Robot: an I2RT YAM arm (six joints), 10 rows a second.
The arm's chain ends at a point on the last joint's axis. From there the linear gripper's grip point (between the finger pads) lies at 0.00 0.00 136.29 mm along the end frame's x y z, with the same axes.
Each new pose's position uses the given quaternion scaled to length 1; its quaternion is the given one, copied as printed.
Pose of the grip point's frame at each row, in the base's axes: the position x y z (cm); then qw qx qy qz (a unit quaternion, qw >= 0):
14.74, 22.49, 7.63, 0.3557, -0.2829, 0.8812, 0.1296
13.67, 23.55, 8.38, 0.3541, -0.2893, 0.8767, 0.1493
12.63, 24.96, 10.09, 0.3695, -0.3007, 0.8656, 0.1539
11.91, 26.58, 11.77, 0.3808, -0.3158, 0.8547, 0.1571
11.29, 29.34, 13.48, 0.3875, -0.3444, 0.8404, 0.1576
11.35, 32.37, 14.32, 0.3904, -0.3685, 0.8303, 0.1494
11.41, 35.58, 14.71, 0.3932, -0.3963, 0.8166, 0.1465
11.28, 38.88, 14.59, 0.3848, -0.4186, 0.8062, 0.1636
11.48, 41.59, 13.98, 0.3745, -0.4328, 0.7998, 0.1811
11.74, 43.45, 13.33, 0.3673, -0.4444, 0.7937, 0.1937
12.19, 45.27, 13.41, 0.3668, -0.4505, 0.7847, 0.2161
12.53, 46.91, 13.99, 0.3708, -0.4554, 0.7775, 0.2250
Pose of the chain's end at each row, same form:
7.19, 16.63, 17.35, 0.3557, -0.2829, 0.8812, 0.1296
6.39, 17.19, 17.98, 0.3541, -0.2893, 0.8767, 0.1493
5.17, 18.30, 19.35, 0.3695, -0.3007, 0.8656, 0.1539
4.39, 19.64, 20.77, 0.3808, -0.3158, 0.8547, 0.1571
3.89, 22.09, 22.34, 0.3875, -0.3444, 0.8404, 0.1576
4.01, 25.07, 23.19, 0.3904, -0.3685, 0.8303, 0.1494
4.24, 28.07, 23.54, 0.3932, -0.3963, 0.8166, 0.1465
4.69, 30.89, 23.45, 0.3848, -0.4186, 0.8062, 0.1636
5.45, 33.22, 22.89, 0.3745, -0.4328, 0.7998, 0.1811
6.14, 34.81, 22.26, 0.3673, -0.4444, 0.7937, 0.1937
7.00, 36.14, 22.10, 0.3668, -0.4505, 0.7847, 0.2161
7.46, 37.54, 22.49, 0.3708, -0.4554, 0.7775, 0.2250

